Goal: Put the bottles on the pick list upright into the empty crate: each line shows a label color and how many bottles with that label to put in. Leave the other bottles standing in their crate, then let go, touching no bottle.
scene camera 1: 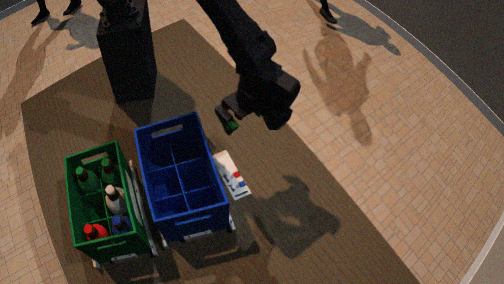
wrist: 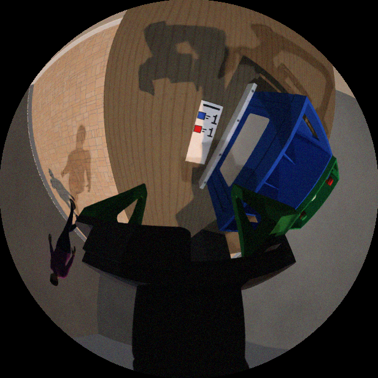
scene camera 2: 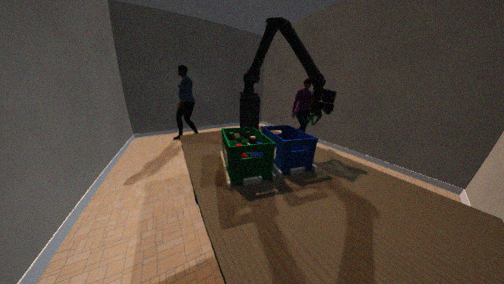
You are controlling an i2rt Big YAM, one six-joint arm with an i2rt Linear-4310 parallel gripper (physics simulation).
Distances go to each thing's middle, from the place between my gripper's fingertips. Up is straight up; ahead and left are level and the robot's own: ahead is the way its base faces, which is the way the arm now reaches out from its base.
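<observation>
Position of my hand relative to the pick list (scene camera 1: 223, 162): 5 cm to the left of it, 2 cm short of it, 19 cm above it.
</observation>
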